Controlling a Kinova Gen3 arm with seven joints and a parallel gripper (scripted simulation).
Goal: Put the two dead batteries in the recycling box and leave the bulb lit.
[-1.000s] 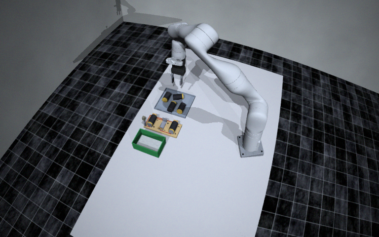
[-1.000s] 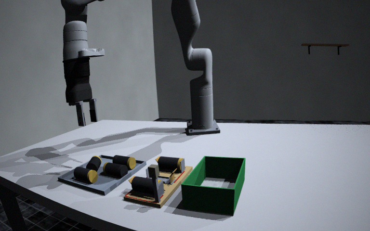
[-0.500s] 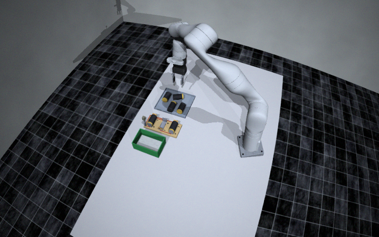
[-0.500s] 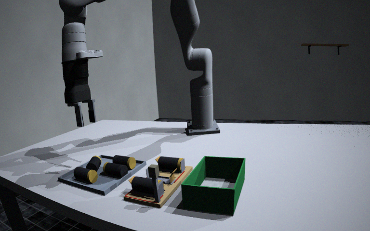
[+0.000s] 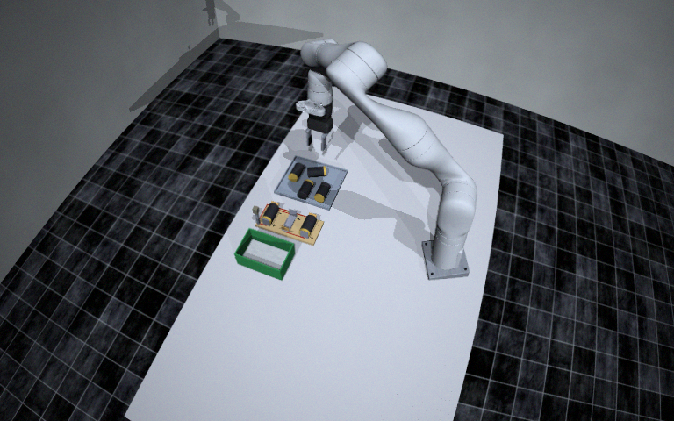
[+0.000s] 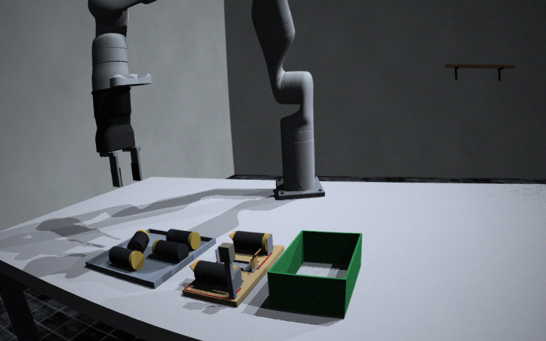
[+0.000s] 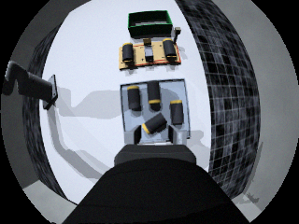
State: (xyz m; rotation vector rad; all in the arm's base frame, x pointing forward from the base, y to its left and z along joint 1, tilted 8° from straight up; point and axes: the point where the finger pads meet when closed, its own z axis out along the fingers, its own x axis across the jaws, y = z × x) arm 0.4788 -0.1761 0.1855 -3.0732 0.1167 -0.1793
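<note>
The grey tray lies 4 cm to the left of my hand and 15 cm below it. The rest, counted from my hand: green recycling box (1 cm ahead, 37 cm to the left, 14 cm below).
</note>
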